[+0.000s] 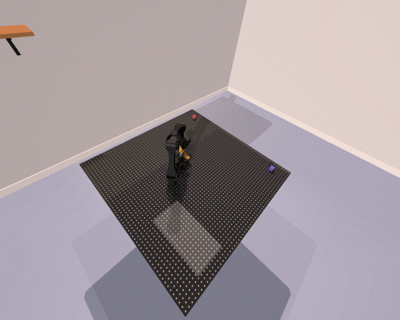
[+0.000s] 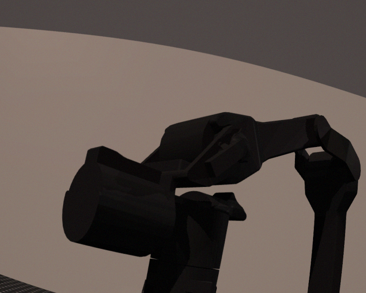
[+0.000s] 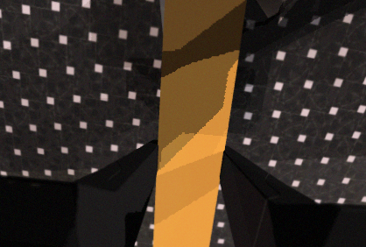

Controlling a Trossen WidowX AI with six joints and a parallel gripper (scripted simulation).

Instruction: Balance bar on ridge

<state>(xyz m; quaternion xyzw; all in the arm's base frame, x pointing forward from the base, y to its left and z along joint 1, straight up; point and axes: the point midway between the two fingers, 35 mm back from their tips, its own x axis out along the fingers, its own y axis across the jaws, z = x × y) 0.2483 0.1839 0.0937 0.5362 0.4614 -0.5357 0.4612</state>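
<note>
Right now the orange bar is 30 mm to the right of my gripper tip. Round my gripper tip: small red cube: 490 mm ahead, 320 mm to the left, 40 mm below; small purple cube: 680 mm to the right, 490 mm ahead, 40 mm below.
</note>
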